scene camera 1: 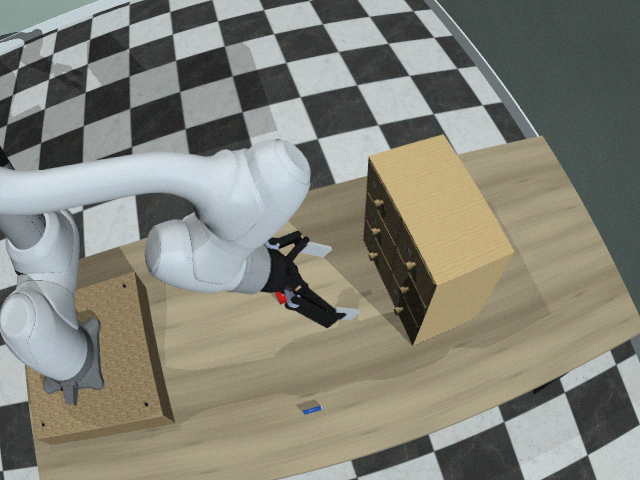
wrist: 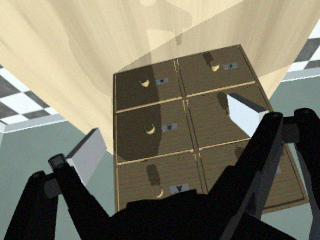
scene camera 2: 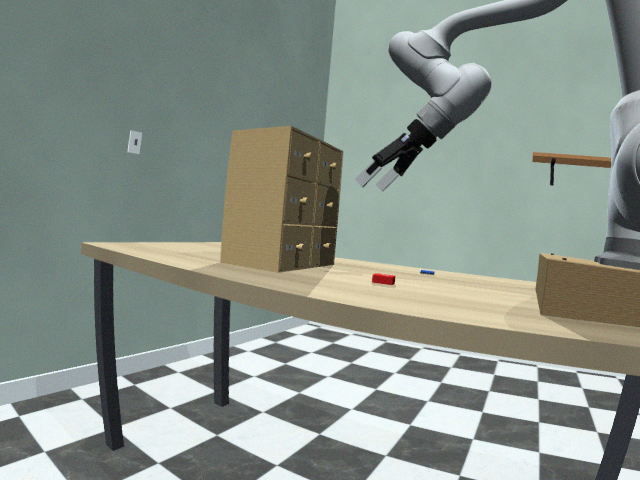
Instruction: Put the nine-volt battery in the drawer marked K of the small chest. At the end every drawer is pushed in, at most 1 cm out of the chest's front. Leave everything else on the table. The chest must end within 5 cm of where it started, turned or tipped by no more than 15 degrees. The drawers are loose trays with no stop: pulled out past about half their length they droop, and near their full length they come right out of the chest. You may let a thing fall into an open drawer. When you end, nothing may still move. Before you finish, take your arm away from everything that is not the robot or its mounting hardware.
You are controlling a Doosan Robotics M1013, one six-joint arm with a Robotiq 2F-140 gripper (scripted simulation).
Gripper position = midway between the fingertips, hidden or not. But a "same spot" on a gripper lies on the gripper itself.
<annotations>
My gripper shows in scene camera 1 [340, 282], in the wrist view and in scene camera 2. A drawer shows in scene camera 1, in the wrist view [160, 84] and in scene camera 2. The same spot on my gripper: [wrist: 244, 187] is [scene camera 2: 407, 152]. The same spot on the drawer: [scene camera 1: 399, 301] is [scene camera 2: 321, 244].
</annotations>
